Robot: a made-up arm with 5 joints. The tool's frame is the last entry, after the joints. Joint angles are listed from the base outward.
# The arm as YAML. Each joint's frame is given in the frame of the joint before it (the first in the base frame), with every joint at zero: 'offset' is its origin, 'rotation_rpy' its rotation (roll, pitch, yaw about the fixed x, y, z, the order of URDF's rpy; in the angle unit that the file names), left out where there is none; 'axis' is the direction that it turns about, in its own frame. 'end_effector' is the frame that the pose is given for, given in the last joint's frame.
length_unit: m
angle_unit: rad
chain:
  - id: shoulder
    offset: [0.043, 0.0, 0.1]
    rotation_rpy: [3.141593, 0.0, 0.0]
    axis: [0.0, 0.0, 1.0]
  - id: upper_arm
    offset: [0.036, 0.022, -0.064]
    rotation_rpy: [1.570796, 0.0, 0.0]
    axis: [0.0, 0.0, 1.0]
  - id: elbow
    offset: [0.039, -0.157, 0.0]
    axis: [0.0, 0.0, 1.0]
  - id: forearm
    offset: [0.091, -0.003, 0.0]
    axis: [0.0, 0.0, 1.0]
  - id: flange
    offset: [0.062, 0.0, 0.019]
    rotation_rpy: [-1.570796, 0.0, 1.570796]
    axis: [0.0, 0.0, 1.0]
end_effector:
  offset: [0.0, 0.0, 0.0]
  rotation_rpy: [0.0, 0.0, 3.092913]
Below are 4 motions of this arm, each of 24 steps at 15 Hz.
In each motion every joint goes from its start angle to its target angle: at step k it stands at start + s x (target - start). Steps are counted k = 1, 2, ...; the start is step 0. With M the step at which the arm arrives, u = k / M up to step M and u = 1 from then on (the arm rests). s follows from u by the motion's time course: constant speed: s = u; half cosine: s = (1 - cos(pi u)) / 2; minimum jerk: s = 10 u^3 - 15 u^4 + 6 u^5.
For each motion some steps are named. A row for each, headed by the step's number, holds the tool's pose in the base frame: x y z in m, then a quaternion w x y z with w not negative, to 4 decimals.
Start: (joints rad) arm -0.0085 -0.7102 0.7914 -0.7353 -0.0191
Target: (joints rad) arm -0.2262 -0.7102 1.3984 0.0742 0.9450
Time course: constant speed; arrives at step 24
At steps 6, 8, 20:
6: 0.1546 0.0040 0.3087 0.5894 -0.0444 -0.8036 0.0699
8: 0.1553 0.0061 0.2971 0.6310 -0.0662 -0.7656 0.1066
20: 0.1361 0.0148 0.2294 0.7755 -0.1344 -0.4804 0.3869

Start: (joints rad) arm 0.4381 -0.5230 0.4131 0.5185 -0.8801
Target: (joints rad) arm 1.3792 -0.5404 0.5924 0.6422 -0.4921
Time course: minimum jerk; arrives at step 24
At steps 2, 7, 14, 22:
2: 0.1667 -0.0620 0.3077 0.6477 0.1314 -0.5324 -0.5290
7: 0.1560 -0.0778 0.3030 0.6341 0.0762 -0.5251 -0.5624
14: 0.1057 -0.1161 0.2876 0.5736 -0.0880 -0.4603 -0.6718
22: 0.0649 -0.1256 0.2774 0.5202 -0.1717 -0.3888 -0.7408

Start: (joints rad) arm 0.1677 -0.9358 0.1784 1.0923 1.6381
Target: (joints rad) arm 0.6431 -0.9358 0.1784 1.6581 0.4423
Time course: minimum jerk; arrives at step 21
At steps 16, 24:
16: 0.0725 -0.0238 0.3067 0.9345 -0.1849 -0.3008 -0.0453
24: 0.0695 -0.0236 0.3046 0.9371 -0.1629 -0.2856 -0.1175

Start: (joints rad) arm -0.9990 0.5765 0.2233 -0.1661 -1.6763
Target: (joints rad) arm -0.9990 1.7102 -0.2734 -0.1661 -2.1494
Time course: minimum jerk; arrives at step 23
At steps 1, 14, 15, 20, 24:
1: 0.1916 0.2253 0.1743 0.8341 0.4416 -0.0935 -0.3170
14: 0.1857 0.2162 0.0177 0.8377 0.2437 -0.0107 -0.4886
15: 0.1817 0.2100 0.0022 0.8339 0.2219 -0.0060 -0.5052
20: 0.1659 0.1854 -0.0420 0.8180 0.1551 0.0036 -0.5539
24: 0.1643 0.1830 -0.0454 0.8163 0.1494 0.0041 -0.5579

